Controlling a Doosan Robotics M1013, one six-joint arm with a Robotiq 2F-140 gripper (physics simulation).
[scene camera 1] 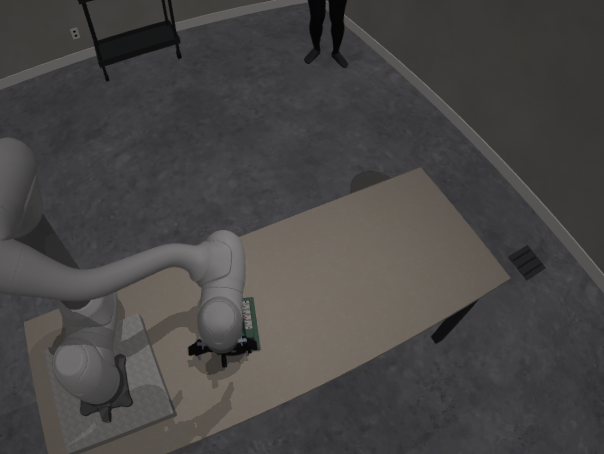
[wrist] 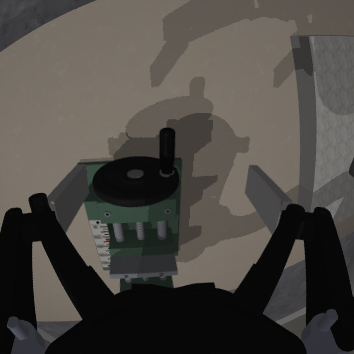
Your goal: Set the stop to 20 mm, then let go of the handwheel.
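Seen in the pictures: gripper, fingertip midpoint: [scene camera 1: 223,354] [wrist: 167,178]; arm's base at its link origin: [scene camera 1: 103,385].
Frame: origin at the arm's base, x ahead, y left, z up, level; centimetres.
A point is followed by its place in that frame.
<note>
The green stop device [scene camera 1: 255,332] @[x 54.3, y 6.7, z -3.9 cm] [wrist: 131,214] @[x 46.6, y 3.3, z 5.1 cm] stands on the table, partly hidden by the arm in the scene view. Its black handwheel [wrist: 117,187] @[x 47.3, y -0.2, z 4.9 cm] faces the wrist camera, with an upright black crank handle [scene camera 1: 224,360] @[x 41.9, y -2.6, z 3.2 cm] [wrist: 167,150] @[x 41.7, y -2.5, z 3.3 cm] on the wheel's right side in the wrist view. A grey stop block [wrist: 143,265] @[x 47.0, y 10.9, z 6.2 cm] sits across the guide rods. A white scale [scene camera 1: 248,315] @[x 53.5, y 11.6, z 0.6 cm] [wrist: 101,245] @[x 53.4, y 11.8, z 0.7 cm] runs beside the rods with a small red mark; its numbers are too small to read. My gripper [scene camera 1: 223,347] @[x 42.3, y -2.0, z 7.8 cm] [wrist: 167,178] @[x 42.3, y -2.0, z 7.8 cm] is wide open, its fingers either side of the handwheel and apart from the handle.
The tan table [scene camera 1: 350,280] @[x 93.3, y 16.4, z -4.9 cm] [wrist: 60,100] @[x 54.3, y -8.8, z -4.9 cm] carries the device and a pale grey base plate [scene camera 1: 150,370] @[x 16.8, y 1.4, z -0.2 cm] [wrist: 332,75] @[x 17.0, y -9.0, z -0.2 cm] under the arm's base. Arm shadows fall across the table. A black cart [scene camera 1: 135,44] and a person's legs [scene camera 1: 327,30] are at the far side of the room.
</note>
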